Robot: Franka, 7 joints.
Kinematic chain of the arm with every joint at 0, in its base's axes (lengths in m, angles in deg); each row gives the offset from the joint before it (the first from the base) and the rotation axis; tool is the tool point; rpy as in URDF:
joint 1: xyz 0 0 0.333 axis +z
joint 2: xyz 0 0 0 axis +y
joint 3: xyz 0 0 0.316 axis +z
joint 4: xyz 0.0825 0 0 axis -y
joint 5: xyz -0.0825 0 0.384 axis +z
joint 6: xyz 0 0 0 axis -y
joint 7: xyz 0.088 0 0 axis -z
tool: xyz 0 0 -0.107 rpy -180 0 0
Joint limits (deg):
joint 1: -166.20..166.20
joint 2: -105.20..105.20
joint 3: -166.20..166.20
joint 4: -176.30..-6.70
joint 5: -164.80..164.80
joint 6: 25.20..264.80
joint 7: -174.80..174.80
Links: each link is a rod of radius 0.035 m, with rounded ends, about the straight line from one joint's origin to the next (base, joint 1, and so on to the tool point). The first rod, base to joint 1, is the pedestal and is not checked.
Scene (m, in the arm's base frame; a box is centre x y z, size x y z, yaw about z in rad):
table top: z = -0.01
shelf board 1: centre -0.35 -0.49 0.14 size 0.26 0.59 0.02 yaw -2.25
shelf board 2: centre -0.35 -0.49 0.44 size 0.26 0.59 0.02 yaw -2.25
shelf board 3: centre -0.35 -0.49 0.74 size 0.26 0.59 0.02 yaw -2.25
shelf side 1: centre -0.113 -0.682 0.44 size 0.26 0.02 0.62 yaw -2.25
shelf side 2: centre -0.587 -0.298 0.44 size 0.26 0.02 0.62 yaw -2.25
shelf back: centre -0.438 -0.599 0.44 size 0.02 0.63 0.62 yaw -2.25
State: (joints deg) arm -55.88 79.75 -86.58 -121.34 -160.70 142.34 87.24
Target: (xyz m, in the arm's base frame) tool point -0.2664 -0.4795 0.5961
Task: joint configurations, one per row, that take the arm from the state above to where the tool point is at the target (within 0.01 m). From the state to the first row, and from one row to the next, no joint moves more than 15 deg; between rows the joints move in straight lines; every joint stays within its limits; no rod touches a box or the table.
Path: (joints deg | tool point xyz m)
1: -46.64 80.51 -88.57 -131.82 -161.37 148.10 87.24 | -0.3603 -0.3675 0.3174
2: -37.40 81.26 -90.55 -142.31 -162.04 153.87 87.24 | -0.3164 -0.3133 0.3179
3: -28.17 82.02 -92.54 -152.79 -162.70 159.63 87.24 | -0.2752 -0.2532 0.3180
4: -24.18 88.51 -104.58 -150.67 -162.64 157.65 87.24 | -0.2542 -0.2855 0.4123
5: -20.20 95.00 -116.62 -148.55 -162.57 155.67 87.24 | -0.2036 -0.3052 0.5078
6: -16.22 101.48 -128.66 -146.42 -162.51 153.69 87.24 | -0.1260 -0.3056 0.5961
7: -24.55 94.46 -123.79 -136.47 -161.88 149.06 87.24 | -0.1675 -0.3724 0.5992
8: -32.88 87.43 -118.93 -126.51 -161.25 144.43 87.24 | -0.2160 -0.4312 0.5972
9: -41.21 80.41 -114.07 -116.56 -160.62 139.81 87.24 | -0.2664 -0.4795 0.5961

